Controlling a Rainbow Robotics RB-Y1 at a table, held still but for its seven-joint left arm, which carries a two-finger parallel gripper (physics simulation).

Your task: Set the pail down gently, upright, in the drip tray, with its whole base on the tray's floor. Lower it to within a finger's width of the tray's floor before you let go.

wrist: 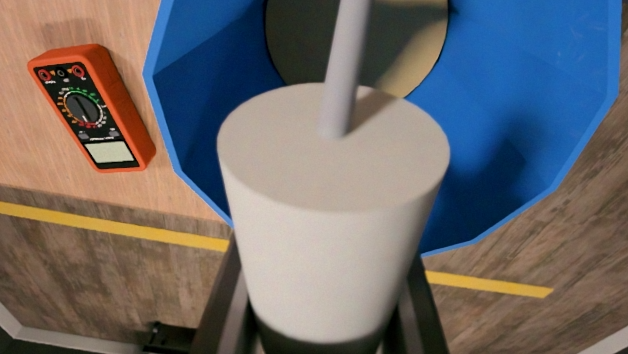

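The blue pail (505, 165) shows from above in the wrist view, with its many-sided rim and a round tan bottom inside. Its thick off-white handle grip (332, 185) stands large in front of it, with a thin grey wire running from its far end up over the pail. My gripper (324, 260) is shut on the grip, one dark finger against each side near its lower end. The pail's outer base is hidden, so I cannot tell whether it touches the table. The drip tray does not show.
An orange multimeter (92, 107) lies on the wooden table (30, 145), left of the pail and near the table edge. Beyond that edge is brown floor with a yellow line (115, 226). A dark object (170, 337) shows at the bottom left.
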